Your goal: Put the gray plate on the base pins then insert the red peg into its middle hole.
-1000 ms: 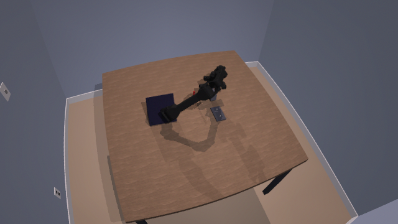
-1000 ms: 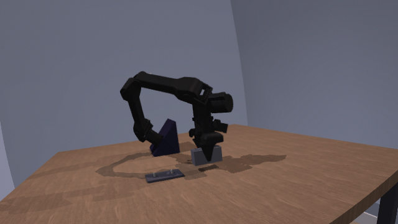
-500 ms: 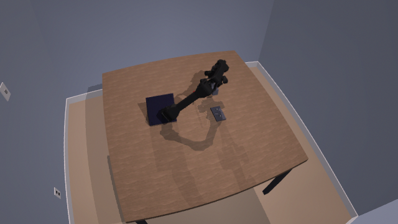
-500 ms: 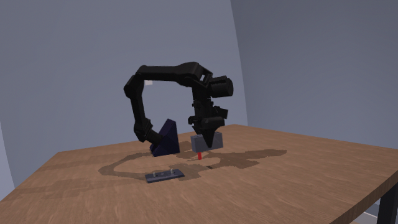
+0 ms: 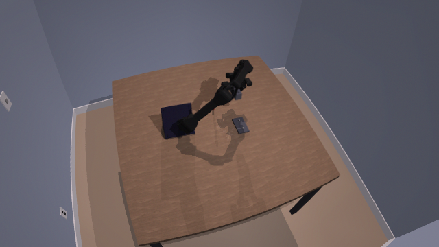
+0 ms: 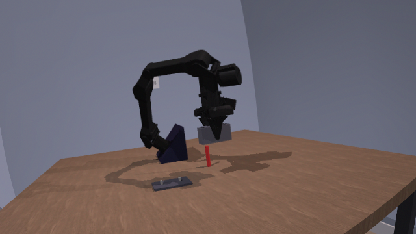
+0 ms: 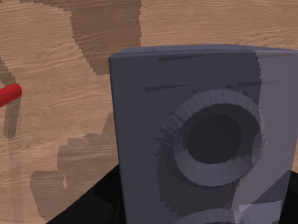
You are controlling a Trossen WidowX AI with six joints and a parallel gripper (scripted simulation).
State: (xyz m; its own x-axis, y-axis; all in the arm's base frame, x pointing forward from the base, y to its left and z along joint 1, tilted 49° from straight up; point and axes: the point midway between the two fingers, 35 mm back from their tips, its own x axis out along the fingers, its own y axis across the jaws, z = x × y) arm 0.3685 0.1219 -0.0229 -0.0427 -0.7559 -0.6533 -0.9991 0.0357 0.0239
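Right now the base is 160 mm to the right of my gripper tip, 120 mm below it and 10 mm behind it. Round my gripper tip: red peg 130 mm behind, 90 mm below, 20 mm to the left; then gray plate 30 mm above.
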